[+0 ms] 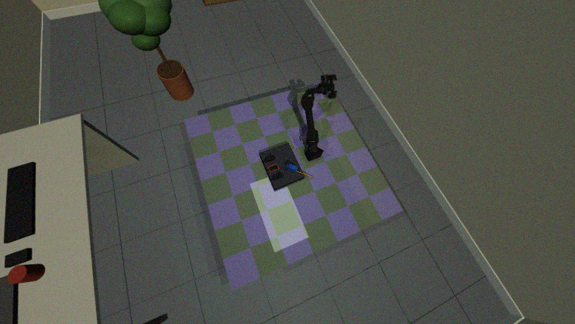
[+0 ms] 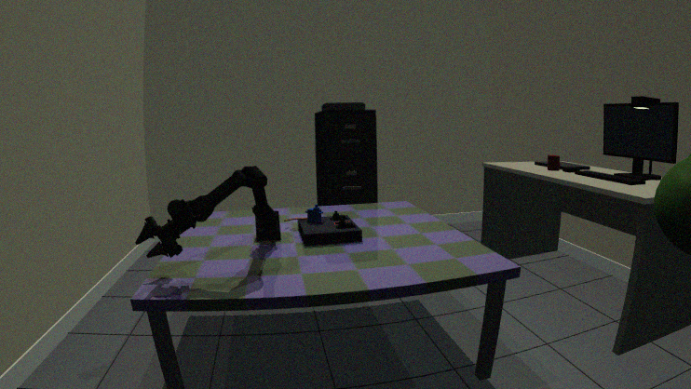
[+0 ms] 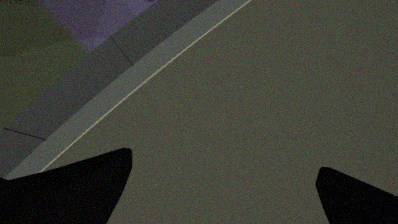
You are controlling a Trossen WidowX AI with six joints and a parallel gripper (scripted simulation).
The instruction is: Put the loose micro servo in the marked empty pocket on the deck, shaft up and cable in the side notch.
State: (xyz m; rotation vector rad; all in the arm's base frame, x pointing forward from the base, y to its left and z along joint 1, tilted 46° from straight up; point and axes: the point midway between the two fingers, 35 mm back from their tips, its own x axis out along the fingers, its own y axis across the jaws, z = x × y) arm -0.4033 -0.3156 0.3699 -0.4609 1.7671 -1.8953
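Now: gripper tip 65 cm short of the dark deck, 51 cm to the right of it and 9 cm above it.
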